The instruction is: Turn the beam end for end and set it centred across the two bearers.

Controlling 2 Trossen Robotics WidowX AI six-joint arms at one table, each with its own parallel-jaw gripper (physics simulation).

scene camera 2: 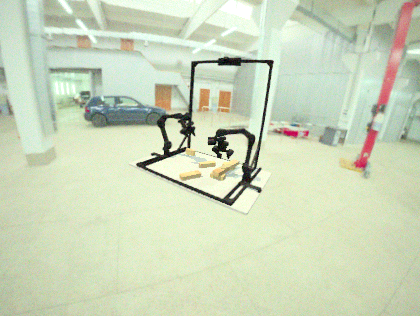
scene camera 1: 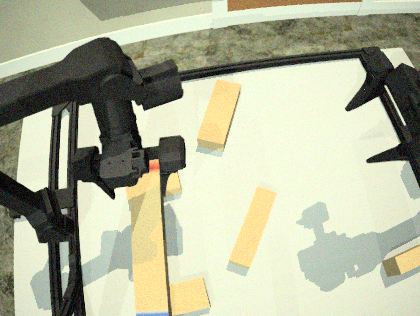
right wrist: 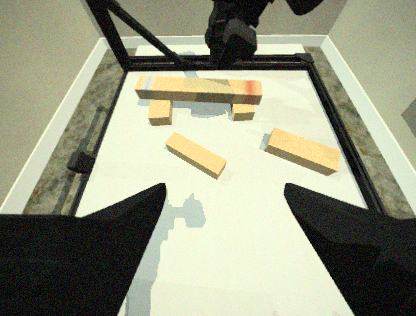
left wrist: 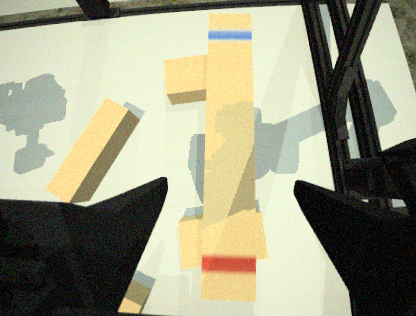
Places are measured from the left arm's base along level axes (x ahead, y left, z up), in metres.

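Where they show: left gripper, fingertip midpoint: (scene camera 2: pixel 224 157) (scene camera 1: pixel 138 195) (right wrist: pixel 219 57) (left wrist: pixel 230 184); right gripper, fingertip midpoint: (scene camera 2: pixel 192 137) (scene camera 1: pixel 356 135) (right wrist: pixel 224 188); left arm's base, origin of the base link: (scene camera 2: pixel 246 180) (scene camera 1: pixel 61 228) (right wrist: pixel 217 60) (left wrist: pixel 364 178); right arm's base, origin of the base link: (scene camera 2: pixel 166 154).
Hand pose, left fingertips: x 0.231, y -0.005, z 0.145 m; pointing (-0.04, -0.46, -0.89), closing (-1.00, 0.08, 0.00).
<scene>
Each offset is from my left fingertips to the centre of the thing.
The long tan beam @[0.013 m back, 0.059 m right, 0.107 m down] (scene camera 1: pixel 150 245) (scene camera 2: pixel 229 167) (left wrist: pixel 230 125) (right wrist: pixel 200 90) lies across two short bearers, its ends reaching past both. Its blue-striped end is at the top of the left wrist view, its red-striped end at the bottom. One bearer @[0.021 m ahead, 0.183 m right, 0.145 m down] (scene camera 1: pixel 190 296) (left wrist: pixel 185 75) (right wrist: pixel 160 112) is near the blue end and sticks out to one side; the other bearer @[0.003 m ahead, 0.079 m left, 0.145 m down] (scene camera 1: pixel 174 185) (left wrist: pixel 190 245) (right wrist: pixel 243 112) is near the red end and shows on both sides. My left gripper (scene camera 1: pixel 138 195) (left wrist: pixel 230 184) is open above the beam, nearer the red end. My right gripper (scene camera 1: pixel 358 135) (right wrist: pixel 224 188) is open, well away from the beam.
A slim block @[0.200 m ahead, 0.063 m right, 0.142 m down] (scene camera 1: pixel 253 227) (left wrist: pixel 90 150) (right wrist: pixel 196 155) and a thicker block @[0.186 m ahead, 0.227 m left, 0.145 m down] (scene camera 1: pixel 220 112) (right wrist: pixel 302 152) lie apart from the bearers. Another block @[0.530 m ahead, 0.221 m right, 0.132 m down] (scene camera 1: pixel 406 262) (scene camera 2: pixel 190 151) lies farther off. A black frame (scene camera 1: pixel 280 65) (right wrist: pixel 340 120) borders the table.
</scene>
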